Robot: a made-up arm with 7 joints. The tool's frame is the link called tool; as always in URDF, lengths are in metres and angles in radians. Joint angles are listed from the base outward. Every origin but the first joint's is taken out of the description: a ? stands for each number. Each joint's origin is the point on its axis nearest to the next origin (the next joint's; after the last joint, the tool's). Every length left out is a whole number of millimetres.
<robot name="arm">
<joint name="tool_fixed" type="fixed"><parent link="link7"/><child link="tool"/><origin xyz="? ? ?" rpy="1.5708 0 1.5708"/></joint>
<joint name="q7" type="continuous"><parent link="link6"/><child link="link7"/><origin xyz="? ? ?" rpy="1.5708 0 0"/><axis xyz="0 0 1"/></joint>
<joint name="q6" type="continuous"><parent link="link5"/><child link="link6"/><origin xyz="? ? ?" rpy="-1.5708 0 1.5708"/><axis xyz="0 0 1"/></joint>
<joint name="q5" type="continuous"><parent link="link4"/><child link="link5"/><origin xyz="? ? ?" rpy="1.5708 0 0"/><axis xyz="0 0 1"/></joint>
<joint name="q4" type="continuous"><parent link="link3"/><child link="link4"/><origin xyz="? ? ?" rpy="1.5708 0 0"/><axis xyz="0 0 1"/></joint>
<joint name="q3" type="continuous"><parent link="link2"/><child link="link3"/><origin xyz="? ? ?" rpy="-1.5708 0 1.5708"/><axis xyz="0 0 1"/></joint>
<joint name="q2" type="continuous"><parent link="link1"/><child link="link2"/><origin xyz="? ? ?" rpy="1.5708 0 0"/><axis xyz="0 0 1"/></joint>
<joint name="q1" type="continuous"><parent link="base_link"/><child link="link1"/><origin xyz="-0.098 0 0.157" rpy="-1.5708 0 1.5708"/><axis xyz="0 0 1"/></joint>
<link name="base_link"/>
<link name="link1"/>
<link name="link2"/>
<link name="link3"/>
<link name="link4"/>
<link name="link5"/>
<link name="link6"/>
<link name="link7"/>
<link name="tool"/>
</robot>
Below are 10 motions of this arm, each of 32 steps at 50 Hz.
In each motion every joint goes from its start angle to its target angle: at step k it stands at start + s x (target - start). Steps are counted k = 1, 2, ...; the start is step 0. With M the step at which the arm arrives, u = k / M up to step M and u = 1 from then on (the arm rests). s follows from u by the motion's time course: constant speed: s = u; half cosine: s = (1 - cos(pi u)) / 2; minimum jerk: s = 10 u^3 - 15 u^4 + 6 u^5.
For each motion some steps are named. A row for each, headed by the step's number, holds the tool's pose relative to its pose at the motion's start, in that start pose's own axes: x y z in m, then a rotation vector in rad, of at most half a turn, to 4 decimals.
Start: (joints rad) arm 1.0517 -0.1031 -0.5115 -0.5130 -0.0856 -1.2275 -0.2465
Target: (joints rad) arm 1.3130 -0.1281 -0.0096 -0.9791 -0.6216 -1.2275 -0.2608
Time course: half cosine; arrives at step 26
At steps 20, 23, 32:
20: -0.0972 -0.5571 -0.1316 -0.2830 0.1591 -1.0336
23: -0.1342 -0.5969 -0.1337 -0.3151 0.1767 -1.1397
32: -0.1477 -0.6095 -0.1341 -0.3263 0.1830 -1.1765

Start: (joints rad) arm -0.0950 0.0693 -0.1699 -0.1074 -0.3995 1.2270 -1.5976
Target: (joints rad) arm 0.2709 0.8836 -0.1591 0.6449 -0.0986 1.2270 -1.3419
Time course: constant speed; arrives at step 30
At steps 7, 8, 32:
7: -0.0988 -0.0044 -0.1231 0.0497 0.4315 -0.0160
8: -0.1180 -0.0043 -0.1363 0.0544 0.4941 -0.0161
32: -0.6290 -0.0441 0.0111 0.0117 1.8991 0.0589

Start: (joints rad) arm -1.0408 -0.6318 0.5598 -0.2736 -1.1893 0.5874 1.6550
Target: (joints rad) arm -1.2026 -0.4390 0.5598 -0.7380 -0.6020 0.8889 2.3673
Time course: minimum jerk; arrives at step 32
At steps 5, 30, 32:
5: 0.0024 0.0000 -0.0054 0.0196 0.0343 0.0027
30: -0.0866 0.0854 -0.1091 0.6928 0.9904 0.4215
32: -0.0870 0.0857 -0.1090 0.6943 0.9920 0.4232

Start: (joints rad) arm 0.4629 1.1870 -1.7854 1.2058 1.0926 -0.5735 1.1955
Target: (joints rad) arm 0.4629 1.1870 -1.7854 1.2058 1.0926 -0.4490 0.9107
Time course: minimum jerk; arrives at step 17
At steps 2, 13, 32:
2: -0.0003 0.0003 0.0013 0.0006 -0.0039 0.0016
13: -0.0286 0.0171 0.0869 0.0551 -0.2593 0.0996
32: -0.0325 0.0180 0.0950 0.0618 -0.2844 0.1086

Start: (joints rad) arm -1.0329 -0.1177 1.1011 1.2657 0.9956 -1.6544 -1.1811
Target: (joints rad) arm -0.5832 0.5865 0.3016 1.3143 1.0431 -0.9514 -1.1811
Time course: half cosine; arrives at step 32
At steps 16, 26, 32:
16: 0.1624 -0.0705 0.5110 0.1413 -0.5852 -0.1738
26: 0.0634 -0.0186 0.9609 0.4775 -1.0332 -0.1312
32: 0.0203 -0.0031 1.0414 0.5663 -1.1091 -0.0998

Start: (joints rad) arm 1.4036 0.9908 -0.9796 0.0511 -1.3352 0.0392 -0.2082
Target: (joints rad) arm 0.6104 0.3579 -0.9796 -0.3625 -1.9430 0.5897 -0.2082
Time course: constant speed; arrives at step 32
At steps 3, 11, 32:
3: 0.0170 -0.0201 0.0558 0.0155 -0.1250 -0.0739
11: 0.0180 -0.0605 0.1958 0.0540 -0.4485 -0.2541
32: -0.1015 -0.0420 0.4368 0.0797 -1.1680 -0.6285

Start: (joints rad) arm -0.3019 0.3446 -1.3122 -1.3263 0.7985 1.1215 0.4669
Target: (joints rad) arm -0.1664 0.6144 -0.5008 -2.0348 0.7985 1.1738 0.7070
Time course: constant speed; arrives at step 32
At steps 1, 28, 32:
1: -0.0018 0.0105 0.0052 0.0241 0.0000 0.0262
28: -0.0451 0.1939 0.0705 0.6331 0.2000 0.6970
32: -0.0441 0.2116 0.0651 0.7153 0.2610 0.7827

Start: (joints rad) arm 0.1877 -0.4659 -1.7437 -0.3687 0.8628 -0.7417 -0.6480
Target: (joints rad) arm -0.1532 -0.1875 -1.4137 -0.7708 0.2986 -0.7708 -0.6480
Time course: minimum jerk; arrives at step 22
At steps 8, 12, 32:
8: 0.0100 -0.0758 0.0662 -0.1360 -0.1207 -0.1433
12: -0.0121 -0.1403 0.1801 -0.3053 -0.2995 -0.3135
32: -0.0966 -0.1616 0.3434 -0.4965 -0.5595 -0.5135

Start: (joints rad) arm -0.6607 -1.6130 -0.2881 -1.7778 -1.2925 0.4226 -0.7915
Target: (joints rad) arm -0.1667 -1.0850 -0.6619 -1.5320 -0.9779 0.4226 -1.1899
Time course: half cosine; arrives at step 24
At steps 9, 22, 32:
9: 0.0289 -0.0499 0.0003 0.1572 -0.0716 -0.1679
22: 0.0387 -0.1264 -0.0040 0.4621 -0.3378 -0.4670
32: 0.0383 -0.1275 -0.0040 0.4689 -0.3463 -0.4729

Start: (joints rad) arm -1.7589 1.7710 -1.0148 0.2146 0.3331 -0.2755 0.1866
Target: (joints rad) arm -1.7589 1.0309 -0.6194 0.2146 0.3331 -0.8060 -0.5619
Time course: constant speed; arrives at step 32
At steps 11, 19, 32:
11: -0.0239 -0.1222 0.2045 0.0388 -0.3909 -0.1400
19: -0.0716 -0.2359 0.3146 0.0401 -0.6423 -0.2803
32: -0.1779 -0.4304 0.4088 -0.0239 -0.9692 -0.5538

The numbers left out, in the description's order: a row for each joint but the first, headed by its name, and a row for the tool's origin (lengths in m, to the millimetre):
tool: 0.019 0.321 0
q7: 0.09 -0.114 0
q6: -0.254 0.115 0
q5: -0.084 -0.001 0
q4: 0.06 0.318 0
q3: 0.123 -0.158 0
q2: 0.023 0.325 0

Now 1 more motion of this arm.
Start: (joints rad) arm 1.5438 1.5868 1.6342 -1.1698 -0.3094 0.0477 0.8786
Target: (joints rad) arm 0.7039 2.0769 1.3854 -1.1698 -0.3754 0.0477 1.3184
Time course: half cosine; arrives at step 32
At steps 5, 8, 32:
5: 0.0057 0.0175 -0.0233 0.0367 0.0345 0.0234
8: 0.0128 0.0469 -0.0561 0.0881 0.0857 0.0624
32: -0.0551 0.4530 -0.2296 0.3529 0.5362 0.6632

